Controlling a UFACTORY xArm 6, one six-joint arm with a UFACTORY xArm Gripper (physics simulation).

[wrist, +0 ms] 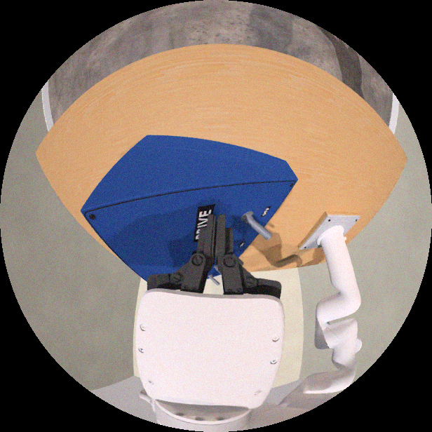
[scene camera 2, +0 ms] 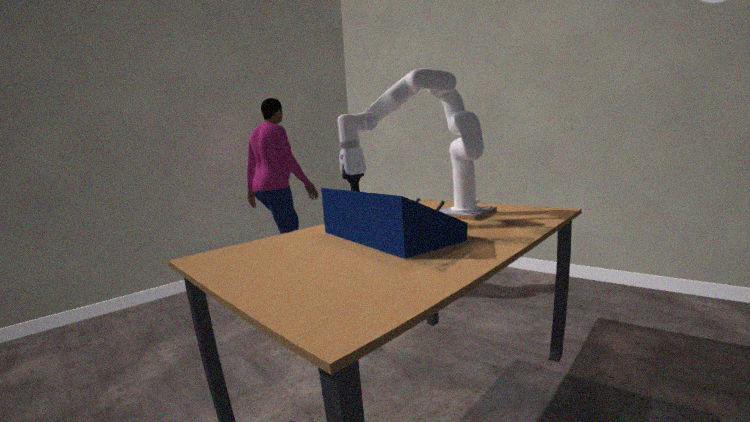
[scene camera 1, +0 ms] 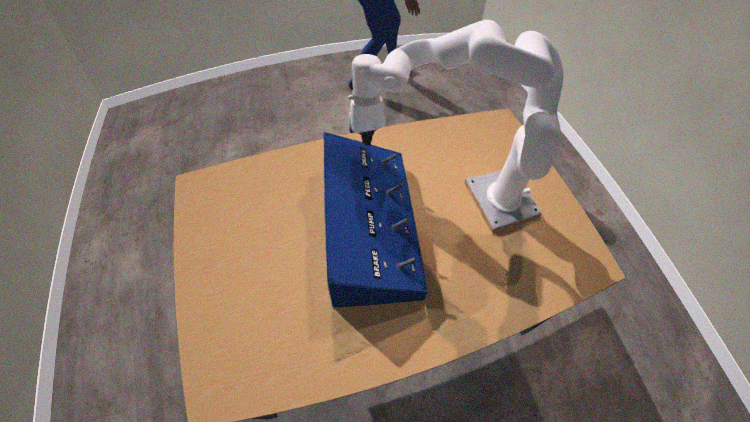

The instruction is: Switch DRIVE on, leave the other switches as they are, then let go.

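Where they show: gripper, between the fingertips: (scene camera 1: 367, 142); arm's base, origin of its link: (scene camera 2: 465, 209) (scene camera 1: 503, 197).
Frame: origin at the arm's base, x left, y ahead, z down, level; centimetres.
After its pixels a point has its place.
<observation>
The blue sloped switch panel (scene camera 1: 343, 209) @[x 1.2, y 55.4, z -13.3 cm] (scene camera 2: 361, 216) @[x 0.7, y 60.3, z -7.4 cm] (wrist: 175, 162) carries four levers. The DRIVE lever (scene camera 1: 389, 160) @[x -16.6, y 37.1, z -8.7 cm] (wrist: 258, 226) leans toward its OFF mark, at the panel's low edge. The FEED lever (scene camera 1: 394, 192) @[x -4.8, y 39.4, z -8.5 cm] (wrist: 214, 279), PUMP lever (scene camera 1: 400, 226) @[x 7.0, y 41.0, z -8.9 cm] and BRAKE lever (scene camera 1: 406, 264) @[x 18.8, y 43.0, z -9.0 cm] lean the same way. My gripper (scene camera 1: 367, 140) @[x -22.4, y 42.9, z -12.2 cm] (wrist: 216, 222) is shut and empty at the panel's DRIVE end. In the wrist view its tips are between the DRIVE label (wrist: 202, 223) and the DRIVE lever, with a visible gap to the lever. The fingers hide the ON mark there. In scene camera 2 the panel hides the tips.
The panel stands on a wooden table (scene camera 1: 236, 251) @[x -1.8, y 89.4, z 2.2 cm] (scene camera 2: 314, 293) @[x 23.1, y 94.4, z 2.1 cm] (wrist: 220, 90). The arm's base plate (scene camera 1: 511, 217) @[x 8.2, y 1.2, z 0.0 cm] (scene camera 2: 485, 211) @[x 10.1, y -0.4, z 0.1 cm] (wrist: 345, 220) is bolted beyond the panel's low edge. A person (scene camera 1: 381, 23) (scene camera 2: 270, 157) is on the floor beyond the table's far edge.
</observation>
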